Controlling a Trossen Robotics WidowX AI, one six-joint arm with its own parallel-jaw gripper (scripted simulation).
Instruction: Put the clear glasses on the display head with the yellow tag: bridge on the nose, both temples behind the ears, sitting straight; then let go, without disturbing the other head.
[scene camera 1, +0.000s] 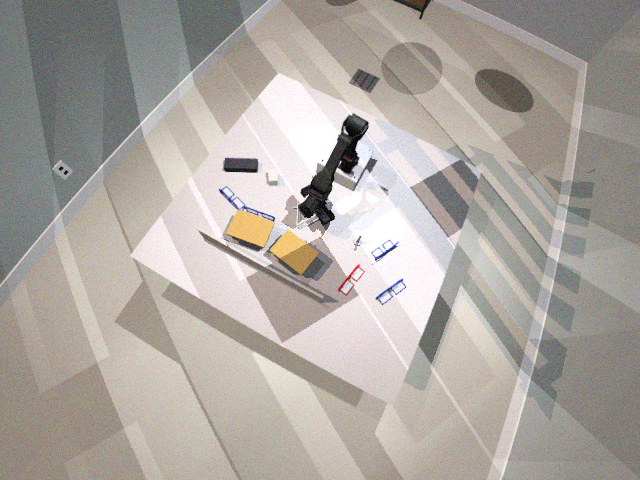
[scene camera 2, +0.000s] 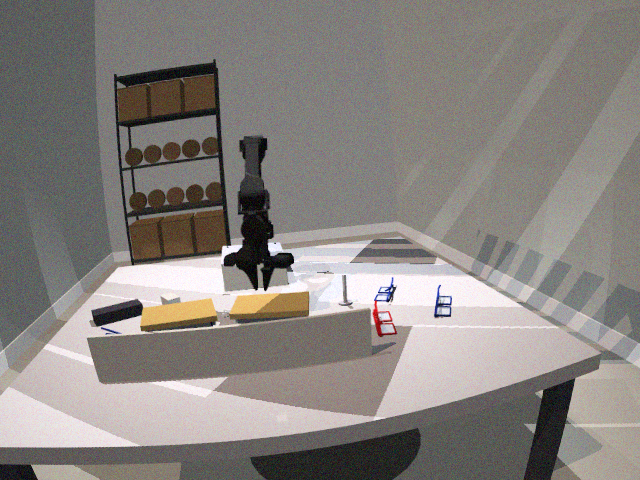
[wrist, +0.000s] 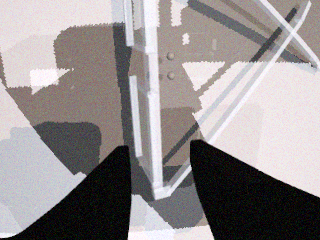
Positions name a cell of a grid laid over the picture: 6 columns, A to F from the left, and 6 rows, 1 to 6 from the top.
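Note:
A dark box (scene camera 2: A4) is there for me to see, though in the wrist view the box is out of frame. I also see a low grey wall (scene camera 2: C5), and the same low grey wall shows in scene camera 1 (scene camera 1: C4). As for my gripper (scene camera 2: C4), I see it in the wrist view too (wrist: C4).

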